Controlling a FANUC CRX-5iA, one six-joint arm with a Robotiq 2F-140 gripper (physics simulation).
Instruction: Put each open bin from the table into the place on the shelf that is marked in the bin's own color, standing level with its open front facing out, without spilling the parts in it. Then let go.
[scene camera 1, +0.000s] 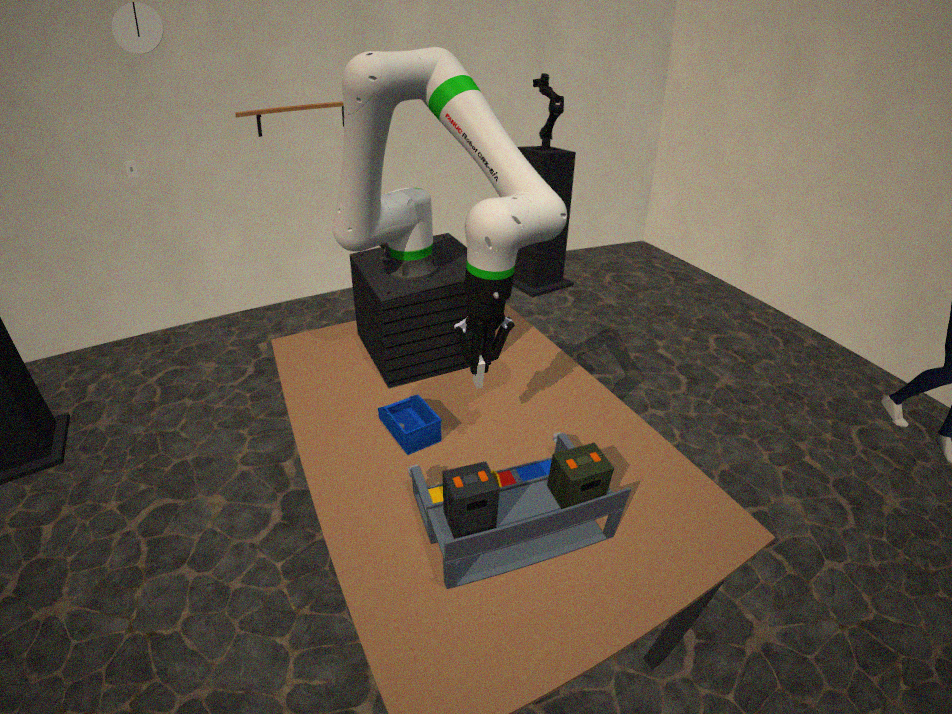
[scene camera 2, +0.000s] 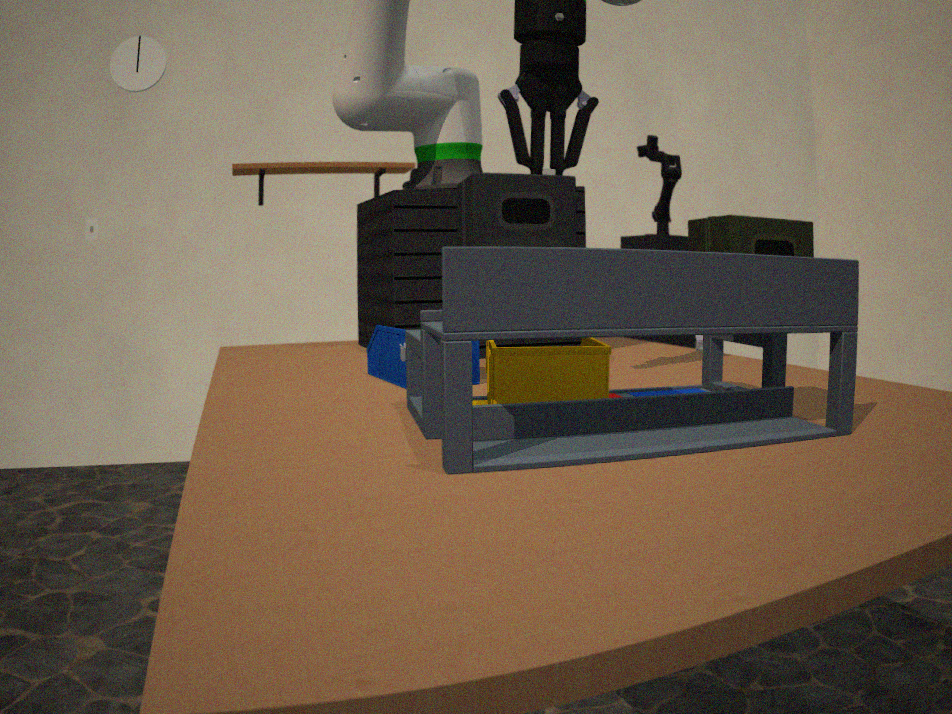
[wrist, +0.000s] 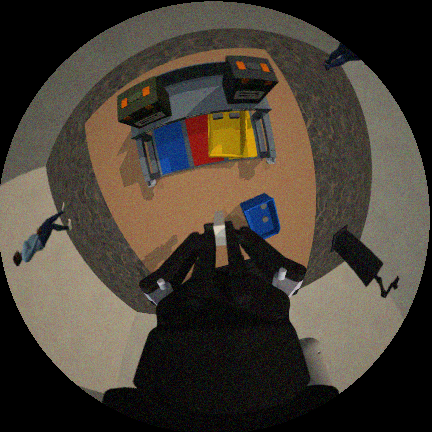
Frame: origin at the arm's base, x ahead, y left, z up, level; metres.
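Seen in the pictures: gripper, fingertip midpoint: (scene camera 1: 477, 383) (wrist: 219, 218); arm's base at its link origin: (scene camera 1: 412, 270) (scene camera 2: 450, 192).
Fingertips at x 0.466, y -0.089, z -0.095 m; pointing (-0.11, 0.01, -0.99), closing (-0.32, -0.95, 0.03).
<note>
Offsets run from my fingertips to a thing's top centre. "spot": to the spot under its first point.
My gripper (scene camera 1: 478, 375) (wrist: 219, 218) is shut and empty, above the table between the robot's base and the shelf; box edges partly hide its fingertips in scene camera 2. An open blue bin @[spot: 0.172 m back, 0.096 m right, 0.204 m down] (scene camera 1: 409, 424) (scene camera 2: 386, 358) (wrist: 261, 218) stands on the table, with small round parts inside in the wrist view. A yellow bin @[spot: 0.244 m ahead, 0.154 m right, 0.149 m down] (scene camera 2: 549, 373) (wrist: 227, 136) with two grey parts stands in the shelf @[spot: 0.350 m ahead, 0.105 m right, 0.078 m down] (scene camera 1: 538, 528) (scene camera 2: 645, 292) (wrist: 197, 96), overlapping the yellow mark @[spot: 0.104 m ahead, 0.179 m right, 0.201 m down] (wrist: 251, 142) and part of the red mark @[spot: 0.128 m ahead, 0.002 m right, 0.201 m down] (scene camera 1: 505, 478) (wrist: 197, 131). The blue mark @[spot: 0.144 m ahead, 0.068 m left, 0.201 m down] (scene camera 1: 532, 470) (wrist: 171, 145) is uncovered.
A dark box @[0.245 m ahead, 0.187 m right, 0.016 m up] (scene camera 1: 470, 503) (scene camera 2: 495, 219) (wrist: 250, 82) and an olive-green box @[0.311 m ahead, 0.034 m left, 0.009 m down] (scene camera 1: 580, 476) (scene camera 2: 730, 234) (wrist: 143, 102) stand on the shelf's upper board, above the marked level. The black slatted base (scene camera 1: 415, 330) stands at the table's far end. A person is partly visible at scene camera 1's right edge.
</note>
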